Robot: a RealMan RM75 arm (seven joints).
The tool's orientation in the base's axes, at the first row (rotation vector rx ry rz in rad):
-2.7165 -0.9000 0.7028
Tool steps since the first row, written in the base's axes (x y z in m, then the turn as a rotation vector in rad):
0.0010 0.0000 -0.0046 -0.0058 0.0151 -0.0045
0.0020 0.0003 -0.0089 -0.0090 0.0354 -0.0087
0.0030 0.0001 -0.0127 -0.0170 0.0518 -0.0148
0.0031 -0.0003 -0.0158 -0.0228 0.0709 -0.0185
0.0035 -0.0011 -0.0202 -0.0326 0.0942 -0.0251
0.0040 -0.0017 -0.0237 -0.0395 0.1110 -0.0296
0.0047 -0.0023 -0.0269 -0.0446 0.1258 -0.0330
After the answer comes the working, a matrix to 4 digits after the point.
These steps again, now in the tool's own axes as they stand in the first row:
0.0024 0.0020 0.0035 0.0067 -0.0135 0.0073
0.0049 0.0037 0.0067 0.0183 -0.0300 0.0132
0.0069 0.0056 0.0095 0.0249 -0.0452 0.0230
0.0079 0.0069 0.0122 0.0338 -0.0621 0.0298
0.0094 0.0092 0.0158 0.0434 -0.0836 0.0411
0.0107 0.0111 0.0185 0.0504 -0.0990 0.0490
0.0120 0.0129 0.0210 0.0571 -0.1123 0.0550

The tool's axes in the first row as the columns of a matrix, in the base's axes (rounded; the answer above uses it unrounded):
0.7025 0.5116 -0.4947
0.6040 -0.7963 0.0342
-0.3764 -0.3228 -0.8684

